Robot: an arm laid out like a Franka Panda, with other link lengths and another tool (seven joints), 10 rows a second.
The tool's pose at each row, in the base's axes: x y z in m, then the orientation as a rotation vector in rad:
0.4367, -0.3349, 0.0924, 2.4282, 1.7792, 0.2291
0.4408, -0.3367, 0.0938, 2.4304, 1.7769, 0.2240
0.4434, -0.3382, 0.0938, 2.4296, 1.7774, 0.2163
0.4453, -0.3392, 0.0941, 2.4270, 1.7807, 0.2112
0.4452, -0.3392, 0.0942, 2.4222, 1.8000, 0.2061
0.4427, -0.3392, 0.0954, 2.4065, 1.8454, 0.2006
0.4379, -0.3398, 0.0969, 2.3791, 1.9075, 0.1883
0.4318, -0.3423, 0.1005, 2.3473, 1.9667, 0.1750
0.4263, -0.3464, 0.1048, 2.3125, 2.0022, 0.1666
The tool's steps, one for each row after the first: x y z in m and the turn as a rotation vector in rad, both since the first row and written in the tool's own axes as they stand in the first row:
-0.0004, 0.0046, -0.0006, 0.0020, -0.0029, 0.0019
-0.0011, 0.0075, 0.0000, 0.0043, -0.0074, 0.0009
-0.0015, 0.0097, 0.0000, 0.0059, -0.0102, -0.0021
-0.0015, 0.0096, -0.0001, 0.0142, -0.0077, -0.0139
-0.0022, 0.0075, -0.0017, 0.0291, 0.0002, -0.0430
-0.0041, 0.0034, -0.0041, 0.0481, 0.0066, -0.0853
-0.0081, -0.0008, -0.0088, 0.0641, 0.0105, -0.1278
-0.0134, -0.0039, -0.0141, 0.0647, 0.0070, -0.1607

